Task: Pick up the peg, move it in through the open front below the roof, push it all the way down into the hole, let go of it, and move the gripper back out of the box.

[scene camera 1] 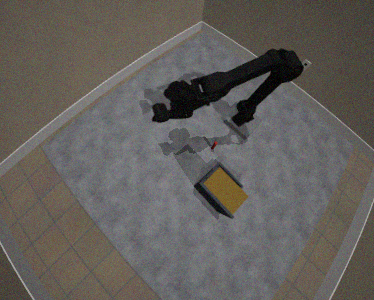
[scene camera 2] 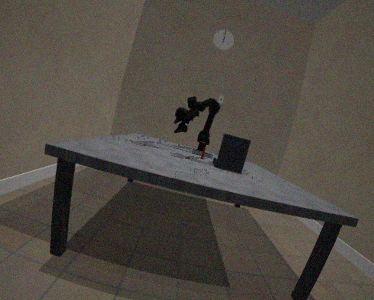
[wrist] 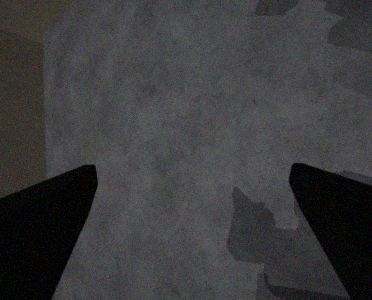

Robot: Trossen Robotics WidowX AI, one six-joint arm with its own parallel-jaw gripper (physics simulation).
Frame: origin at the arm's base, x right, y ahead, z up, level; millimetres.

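Seen in the pictures: gripper, fingertip midpoint: [scene camera 2: 174, 127] [wrist: 194, 173]; arm's base, link origin: [scene camera 1: 239, 119] [scene camera 2: 200, 150].
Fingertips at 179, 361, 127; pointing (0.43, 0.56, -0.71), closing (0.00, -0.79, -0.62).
Offsets run from my fingertips to a thing's middle, as dx, dy, dz. "*": to the spot under its first point. Level surfaces: height alone.
The red peg @(-208, -150, -120) [scene camera 1: 214, 145] [scene camera 2: 202, 152] stands upright on the table, between the arm's base and the box. The box @(-371, -46, -59) [scene camera 1: 214, 201] [scene camera 2: 233, 154] has dark grey walls and a yellow roof @(* -373, -10, +43) [scene camera 1: 225, 190]; the roof hides its inside and the hole in scene camera 1, and a dark wall hides them in scene camera 2. My gripper [scene camera 1: 171, 115] [scene camera 2: 178, 125] [wrist: 194, 173] is open and empty, high above the table and well to the left of the peg and the box in both scene views. The peg and the box do not show in the wrist view.
The black arm [scene camera 1: 240, 75] [scene camera 2: 212, 117] arches from its base [scene camera 1: 243, 114] beside the peg. The arm's shadow falls across the grey table @(dz -160) [scene camera 1: 150, 210] [scene camera 2: 115, 156] [wrist: 165, 100]. The table's edge and the floor show at the left of the wrist view.
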